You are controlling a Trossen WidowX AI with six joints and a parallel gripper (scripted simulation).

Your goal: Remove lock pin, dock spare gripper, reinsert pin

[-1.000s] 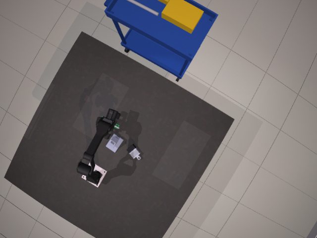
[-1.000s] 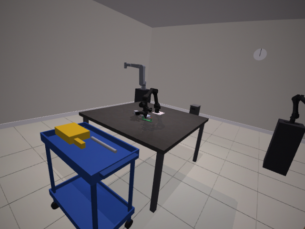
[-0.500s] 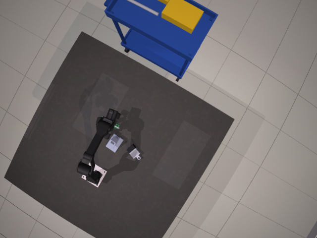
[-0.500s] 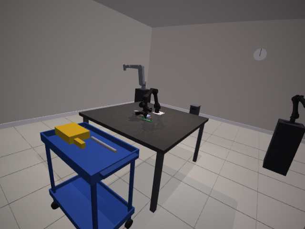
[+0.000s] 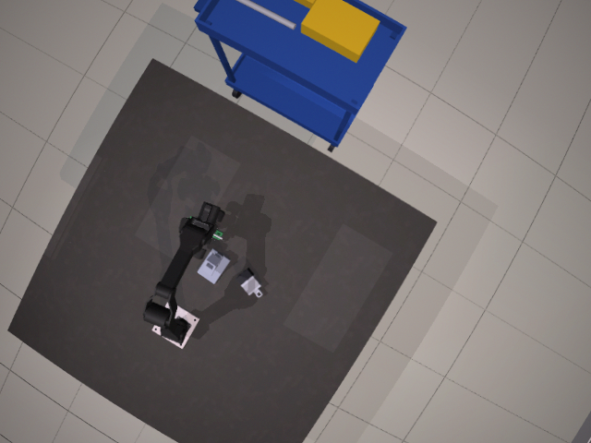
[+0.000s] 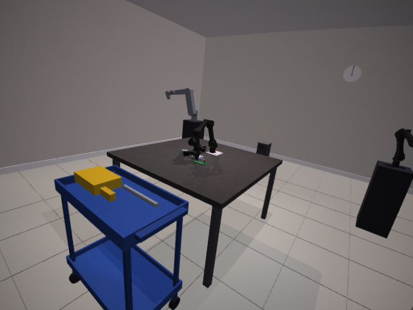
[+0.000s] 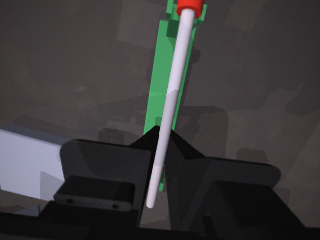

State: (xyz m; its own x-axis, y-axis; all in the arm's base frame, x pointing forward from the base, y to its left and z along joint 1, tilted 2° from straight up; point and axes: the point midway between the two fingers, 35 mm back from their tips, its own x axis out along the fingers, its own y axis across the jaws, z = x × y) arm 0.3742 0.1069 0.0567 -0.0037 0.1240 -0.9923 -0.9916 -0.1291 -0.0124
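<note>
Right now the green flat bracket is 20 mm to the left of my gripper tip. From my gripper tip the other things lie so: spare gripper 240 mm to the right, 70 mm behind; grey mount 90 mm to the right, 80 mm behind, 30 mm above.
</note>
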